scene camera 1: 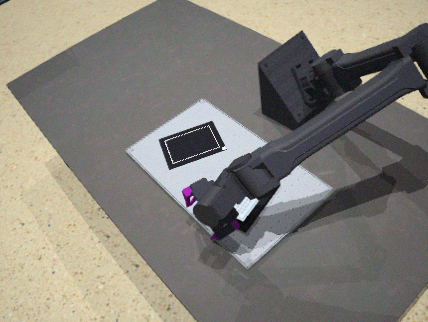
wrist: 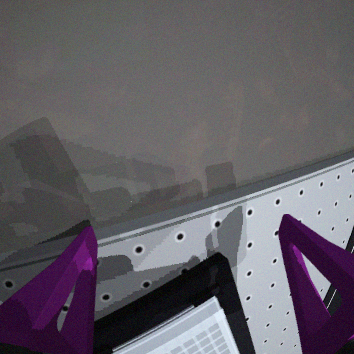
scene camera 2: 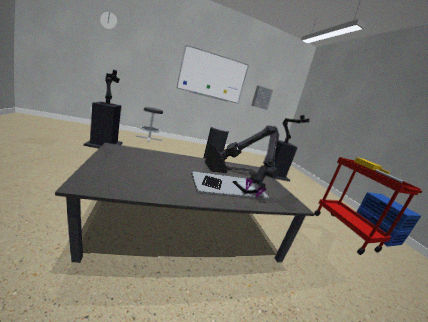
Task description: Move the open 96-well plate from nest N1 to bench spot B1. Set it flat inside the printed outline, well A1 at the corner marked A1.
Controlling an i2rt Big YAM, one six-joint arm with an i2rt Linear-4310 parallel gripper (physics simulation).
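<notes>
The white 96-well plate lies in the black nest N1; the arm hides part of it in scene camera 1, and its near part is cut off in the wrist view. My gripper is open and empty, its purple fingers wide apart. In the wrist view the tips stand beyond the plate's far end, to either side of it. Bench spot B1 is a black pad with a white printed outline and a small white mark at one corner; no plate is on it.
N1 and B1 are on a light perforated board on the dark table. A black wedge-shaped block stands behind the board. A red cart stands right of the table.
</notes>
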